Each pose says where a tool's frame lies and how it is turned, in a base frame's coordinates. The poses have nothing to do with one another.
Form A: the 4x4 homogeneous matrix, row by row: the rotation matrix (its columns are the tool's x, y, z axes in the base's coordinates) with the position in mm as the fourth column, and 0 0 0 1 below. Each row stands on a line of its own.
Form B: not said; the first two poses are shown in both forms.
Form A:
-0.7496, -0.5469, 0.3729, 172
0.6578, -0.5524, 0.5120, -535
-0.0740, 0.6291, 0.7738, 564
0, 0, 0, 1
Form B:
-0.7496, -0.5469, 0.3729, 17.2
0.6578, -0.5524, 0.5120, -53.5
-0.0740, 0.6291, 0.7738, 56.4
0, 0, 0, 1

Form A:
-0.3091, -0.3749, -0.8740, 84
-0.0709, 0.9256, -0.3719, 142
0.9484, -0.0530, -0.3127, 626
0, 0, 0, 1
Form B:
-0.3091, -0.3749, -0.8740, 8.4
-0.0709, 0.9256, -0.3719, 14.2
0.9484, -0.0530, -0.3127, 62.6
0, 0, 0, 1

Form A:
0.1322, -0.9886, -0.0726, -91
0.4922, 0.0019, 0.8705, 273
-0.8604, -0.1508, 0.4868, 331
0, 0, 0, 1
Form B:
0.1322, -0.9886, -0.0726, -9.1
0.4922, 0.0019, 0.8705, 27.3
-0.8604, -0.1508, 0.4868, 33.1
0, 0, 0, 1

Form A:
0.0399, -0.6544, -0.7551, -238
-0.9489, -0.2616, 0.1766, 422
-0.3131, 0.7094, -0.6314, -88
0, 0, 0, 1
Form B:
0.0399, -0.6544, -0.7551, -23.8
-0.9489, -0.2616, 0.1766, 42.2
-0.3131, 0.7094, -0.6314, -8.8
0, 0, 0, 1

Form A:
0.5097, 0.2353, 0.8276, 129
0.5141, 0.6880, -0.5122, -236
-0.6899, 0.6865, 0.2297, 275
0, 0, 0, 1
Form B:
0.5097, 0.2353, 0.8276, 12.9
0.5141, 0.6880, -0.5122, -23.6
-0.6899, 0.6865, 0.2297, 27.5
0, 0, 0, 1

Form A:
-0.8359, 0.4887, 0.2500, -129
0.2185, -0.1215, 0.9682, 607
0.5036, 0.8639, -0.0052, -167
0, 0, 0, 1
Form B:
-0.8359, 0.4887, 0.2500, -12.9
0.2185, -0.1215, 0.9682, 60.7
0.5036, 0.8639, -0.0052, -16.7
0, 0, 0, 1

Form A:
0.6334, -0.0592, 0.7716, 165
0.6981, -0.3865, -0.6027, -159
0.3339, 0.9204, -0.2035, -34
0, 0, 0, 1
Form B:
0.6334, -0.0592, 0.7716, 16.5
0.6981, -0.3865, -0.6027, -15.9
0.3339, 0.9204, -0.2035, -3.4
0, 0, 0, 1

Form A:
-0.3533, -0.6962, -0.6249, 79
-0.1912, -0.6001, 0.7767, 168
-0.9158, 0.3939, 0.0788, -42
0, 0, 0, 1
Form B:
-0.3533, -0.6962, -0.6249, 7.9
-0.1912, -0.6001, 0.7767, 16.8
-0.9158, 0.3939, 0.0788, -4.2
0, 0, 0, 1

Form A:
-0.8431, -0.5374, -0.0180, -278
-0.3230, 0.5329, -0.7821, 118
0.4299, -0.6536, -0.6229, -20
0, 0, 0, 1
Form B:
-0.8431, -0.5374, -0.0180, -27.8
-0.3230, 0.5329, -0.7821, 11.8
0.4299, -0.6536, -0.6229, -2.0
0, 0, 0, 1

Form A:
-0.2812, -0.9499, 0.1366, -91
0.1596, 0.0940, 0.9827, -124
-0.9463, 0.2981, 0.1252, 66
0, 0, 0, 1
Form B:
-0.2812, -0.9499, 0.1366, -9.1
0.1596, 0.0940, 0.9827, -12.4
-0.9463, 0.2981, 0.1252, 6.6
0, 0, 0, 1

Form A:
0.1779, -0.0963, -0.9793, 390
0.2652, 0.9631, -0.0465, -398
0.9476, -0.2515, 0.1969, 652
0, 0, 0, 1
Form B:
0.1779, -0.0963, -0.9793, 39.0
0.2652, 0.9631, -0.0465, -39.8
0.9476, -0.2515, 0.1969, 65.2
0, 0, 0, 1

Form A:
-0.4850, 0.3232, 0.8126, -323
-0.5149, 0.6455, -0.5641, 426
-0.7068, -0.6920, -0.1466, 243
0, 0, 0, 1
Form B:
-0.4850, 0.3232, 0.8126, -32.3
-0.5149, 0.6455, -0.5641, 42.6
-0.7068, -0.6920, -0.1466, 24.3
0, 0, 0, 1

